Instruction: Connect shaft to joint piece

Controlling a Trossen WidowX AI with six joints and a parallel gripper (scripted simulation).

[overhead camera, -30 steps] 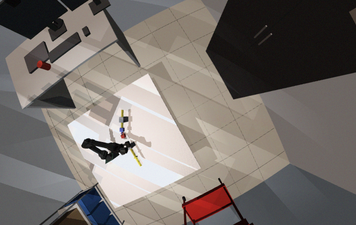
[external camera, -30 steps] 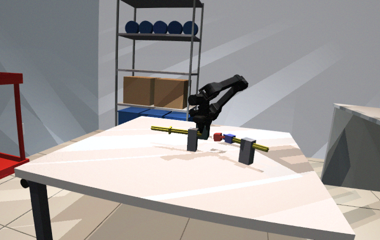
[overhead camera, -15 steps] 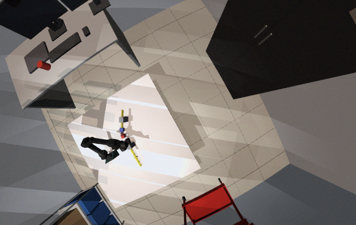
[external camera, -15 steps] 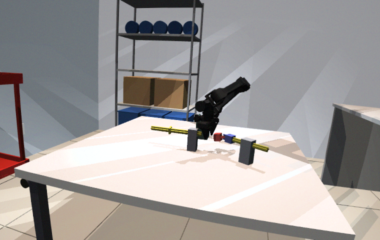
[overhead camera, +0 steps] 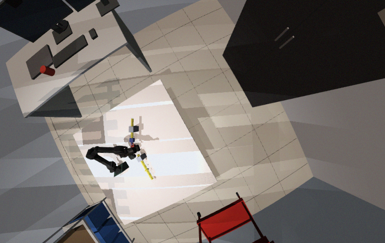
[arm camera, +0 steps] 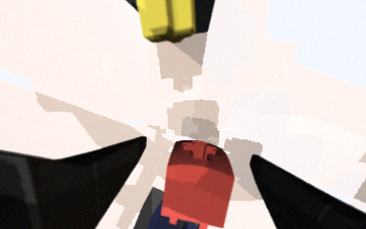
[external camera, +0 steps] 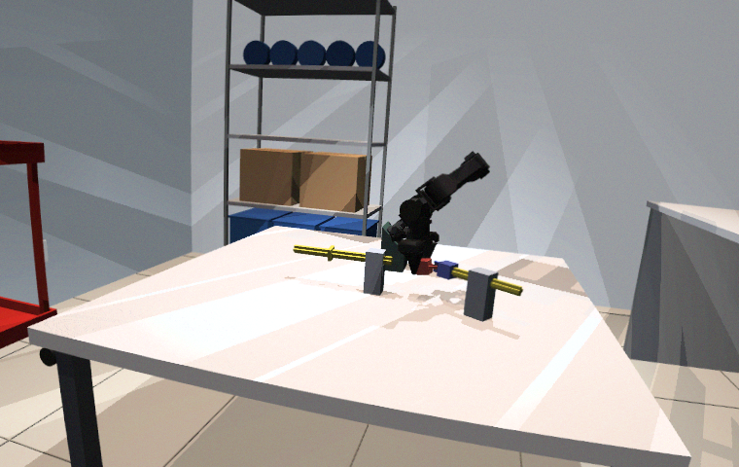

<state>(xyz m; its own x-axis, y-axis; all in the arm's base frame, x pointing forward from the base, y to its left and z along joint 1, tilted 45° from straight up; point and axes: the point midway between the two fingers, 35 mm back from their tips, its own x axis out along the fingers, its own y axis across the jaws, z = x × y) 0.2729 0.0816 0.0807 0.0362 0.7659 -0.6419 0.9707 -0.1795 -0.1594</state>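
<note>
Right now my gripper tip is 2 cm to the right of the red joint piece and 2 cm below it.
</note>
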